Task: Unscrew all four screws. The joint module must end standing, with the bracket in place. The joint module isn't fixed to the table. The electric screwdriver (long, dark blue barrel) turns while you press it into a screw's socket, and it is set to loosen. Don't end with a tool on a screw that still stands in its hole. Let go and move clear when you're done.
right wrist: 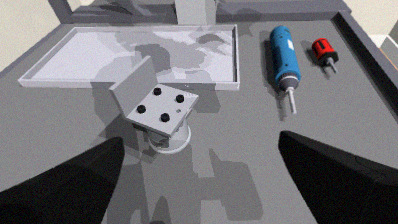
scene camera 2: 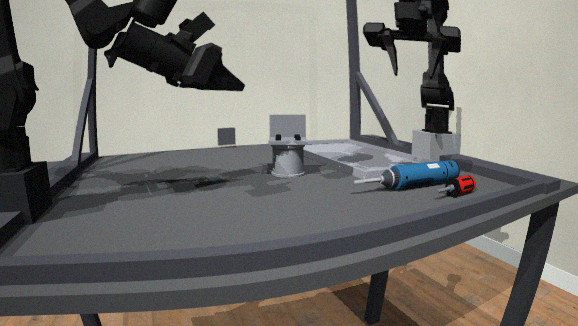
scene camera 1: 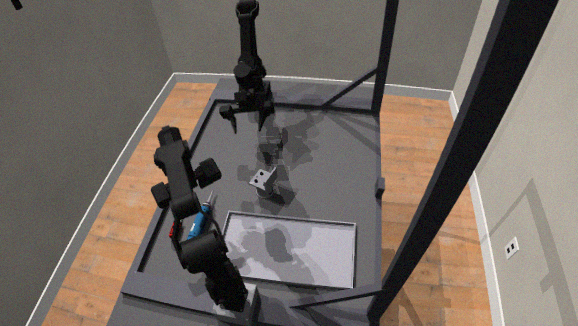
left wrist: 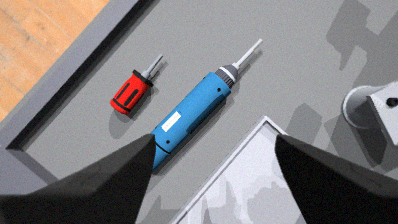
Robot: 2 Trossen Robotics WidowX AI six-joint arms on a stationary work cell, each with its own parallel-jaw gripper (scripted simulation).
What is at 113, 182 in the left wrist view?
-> My left gripper.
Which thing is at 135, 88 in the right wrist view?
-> A bracket.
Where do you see a blue electric screwdriver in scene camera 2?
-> At 398, 177
